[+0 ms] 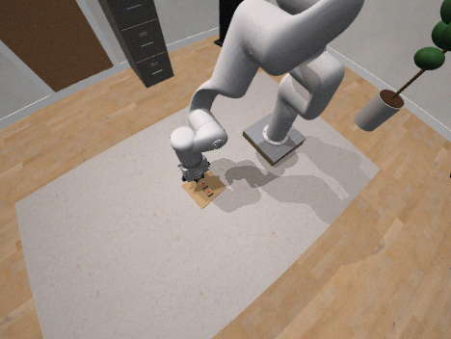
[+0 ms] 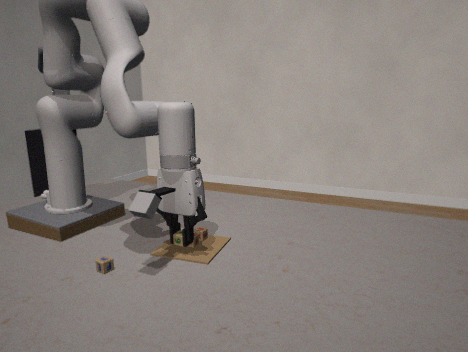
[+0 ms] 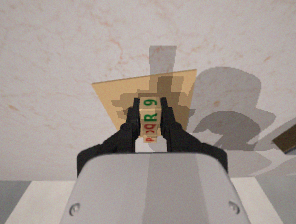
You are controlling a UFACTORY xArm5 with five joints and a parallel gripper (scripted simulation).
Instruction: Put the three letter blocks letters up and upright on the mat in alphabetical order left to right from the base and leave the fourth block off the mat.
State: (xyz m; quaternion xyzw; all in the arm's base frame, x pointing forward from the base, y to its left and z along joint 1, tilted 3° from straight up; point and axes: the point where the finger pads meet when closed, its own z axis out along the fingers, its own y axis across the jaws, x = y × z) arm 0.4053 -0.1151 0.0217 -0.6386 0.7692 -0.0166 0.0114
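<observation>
My hand is 40 mm to the right of the tan mat, 40 mm above it and 10 mm short of it. The rest, counted from my hand: blue-lettered block: 120 mm behind, 110 mm to the right, 30 mm below.
</observation>
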